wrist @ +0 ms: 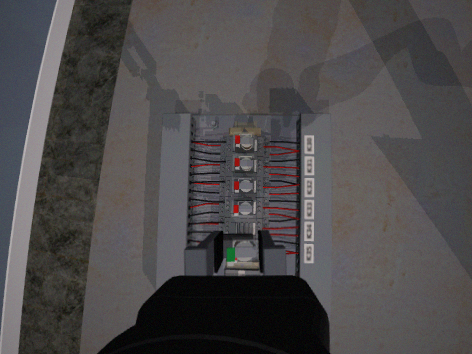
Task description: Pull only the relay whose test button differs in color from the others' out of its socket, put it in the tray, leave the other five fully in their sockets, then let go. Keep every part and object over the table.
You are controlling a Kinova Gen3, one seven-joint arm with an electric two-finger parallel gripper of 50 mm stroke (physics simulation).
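Places are measured from the arm's base along level axes (x ahead, y left, z up), in metres.
Pixels of known places: gripper, fingertip midpoint: point(240, 244).
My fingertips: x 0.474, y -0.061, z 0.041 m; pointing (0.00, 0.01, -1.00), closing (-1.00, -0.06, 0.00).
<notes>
For each thing: its top centre in the pictures, then the offset to it from my fingertips. "spot": a spot on its surface instead.
- relay with the green test button, top centre: point(237, 256) 0.002 m ahead, 0.007 m left, 0.009 m up
- label K34, surface spot: point(243, 228) spot: 0.003 m ahead, 0.011 m left, 0.161 m down
- K31, top centre: point(243, 162) 0.005 m ahead, 0.080 m right, 0.116 m down
- K32, top centre: point(242, 185) 0.005 m ahead, 0.050 m right, 0.116 m down
- K33, top centre: point(242, 209) 0.004 m ahead, 0.020 m right, 0.116 m down
My gripper point(240, 244) is shut on the relay with the green test button point(245, 250) and holds it above the socket row. The socket beside label K34 point(243, 228) shows bare slots with no relay in it. Four relays with red test buttons sit in a column beyond it, beside labels K30 point(247, 143), K31 point(246, 164), K32 point(245, 186) and K33 point(245, 208). The place beside label K35 is mostly hidden by the held relay and the gripper; a small bit of red shows there. The tray does not show in the wrist view.
Grey wire ducts point(175, 200) point(317, 200) run along both sides of the sockets, with red and black wires between. White labels point(309, 187) sit on the right duct. A dark green strip point(65, 175) and a pale edge point(22, 200) lie at the left.
</notes>
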